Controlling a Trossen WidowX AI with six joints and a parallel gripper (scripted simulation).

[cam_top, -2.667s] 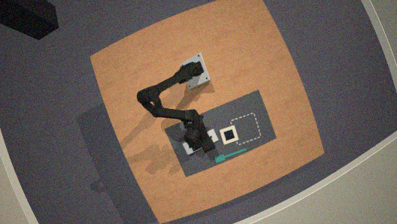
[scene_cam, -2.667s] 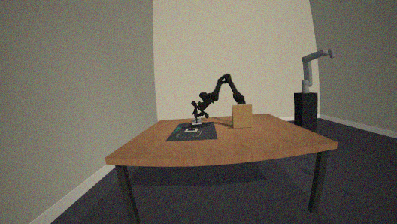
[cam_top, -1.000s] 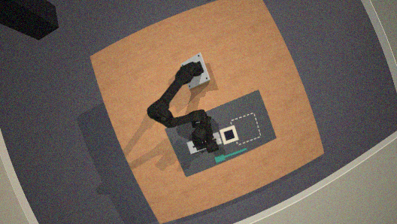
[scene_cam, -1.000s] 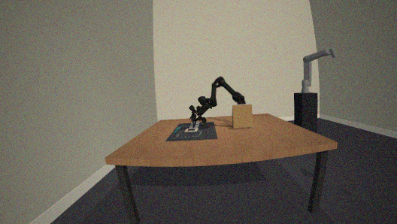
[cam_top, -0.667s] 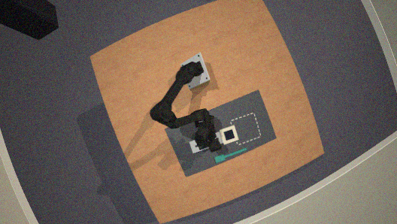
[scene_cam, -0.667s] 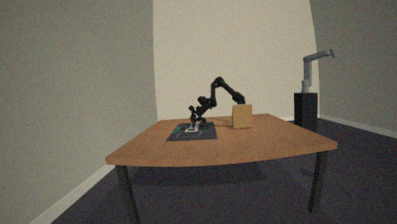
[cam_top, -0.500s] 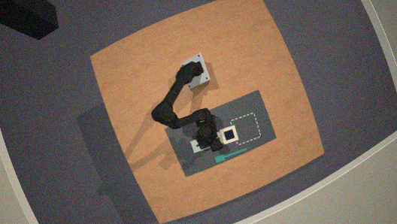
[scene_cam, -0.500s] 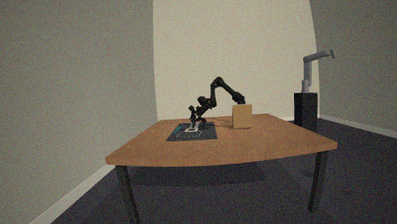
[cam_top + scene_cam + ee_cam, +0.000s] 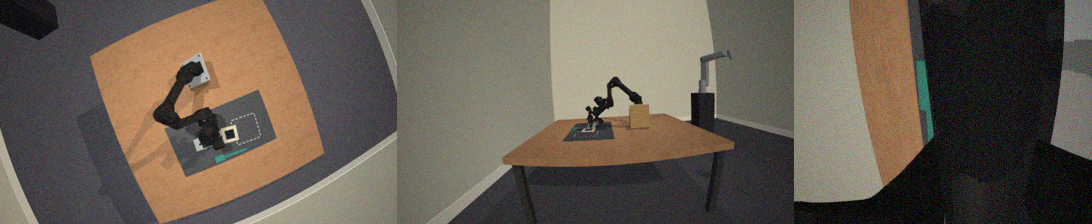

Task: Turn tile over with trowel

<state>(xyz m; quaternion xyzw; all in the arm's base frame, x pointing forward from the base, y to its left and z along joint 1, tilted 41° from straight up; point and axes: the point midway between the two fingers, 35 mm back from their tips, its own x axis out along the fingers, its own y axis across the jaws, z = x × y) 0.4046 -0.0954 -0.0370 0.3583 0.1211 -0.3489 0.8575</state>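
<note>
Now: gripper tip 2 cm past the cream tile, 10 cm to the right of it and 5 cm above it. Also, from my gripper tip: teal trowel: 11 cm ahead, 4 cm to the left, 5 cm below.
</note>
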